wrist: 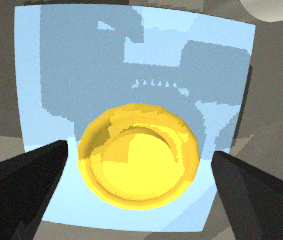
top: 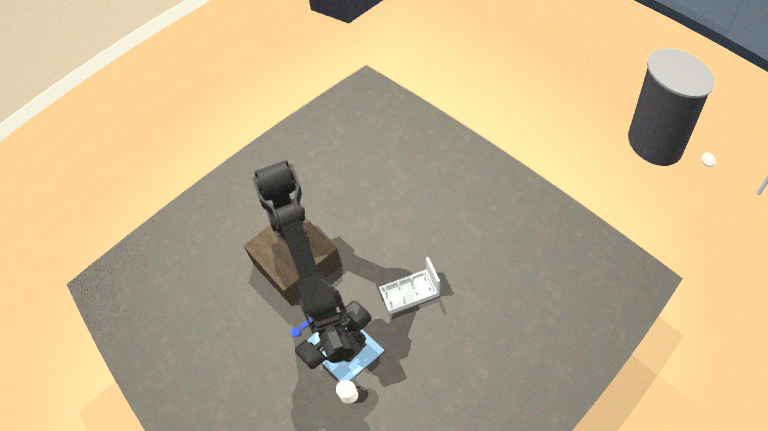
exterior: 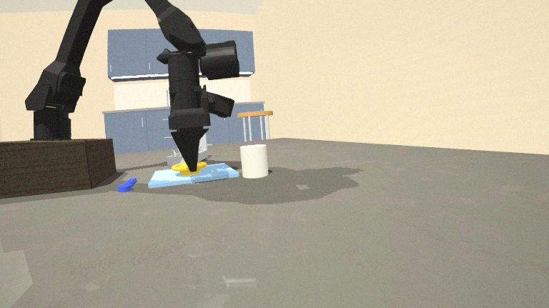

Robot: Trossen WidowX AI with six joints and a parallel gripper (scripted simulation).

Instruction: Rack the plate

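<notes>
My gripper tip is now right at the yellow plate. Also, from my gripper tip: white cup 9 cm ahead, 8 cm to the right, 1 cm above; then light blue mat 1 cm to the left, 1 cm below; then small blue utensil 12 cm behind, 1 cm to the right, 1 cm below.
</notes>
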